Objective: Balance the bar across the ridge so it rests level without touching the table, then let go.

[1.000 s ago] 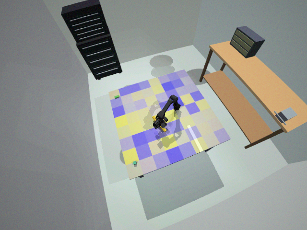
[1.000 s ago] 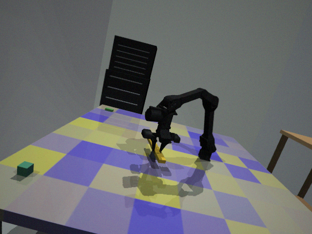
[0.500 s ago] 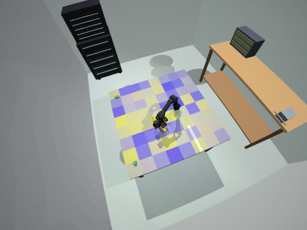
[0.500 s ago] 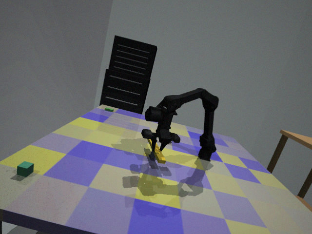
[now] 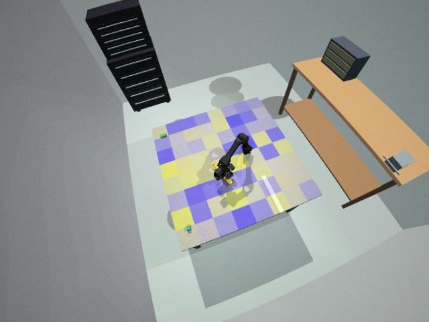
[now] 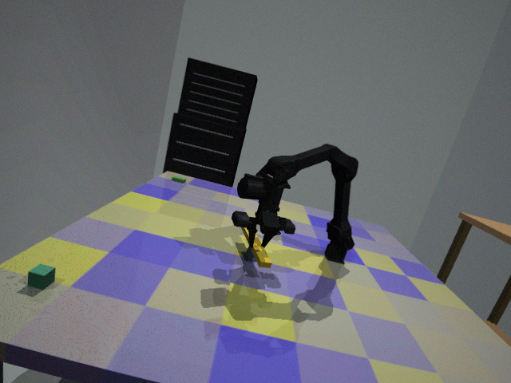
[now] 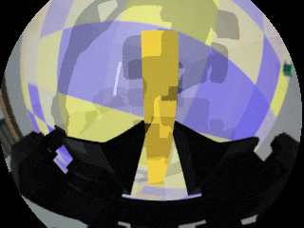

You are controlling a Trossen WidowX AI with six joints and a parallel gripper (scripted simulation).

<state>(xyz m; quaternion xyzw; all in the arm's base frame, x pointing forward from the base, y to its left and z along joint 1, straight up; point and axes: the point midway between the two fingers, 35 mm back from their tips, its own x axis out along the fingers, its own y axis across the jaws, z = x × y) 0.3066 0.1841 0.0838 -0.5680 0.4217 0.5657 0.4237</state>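
The yellow bar lies 3 cm to the right of my gripper tip and 1 cm ahead of it. From my gripper tip the other things lie so: flat green block: 68 cm to the right, 43 cm ahead, 4 cm below; then teal cube: 43 cm ahead, 32 cm to the left, 3 cm below.
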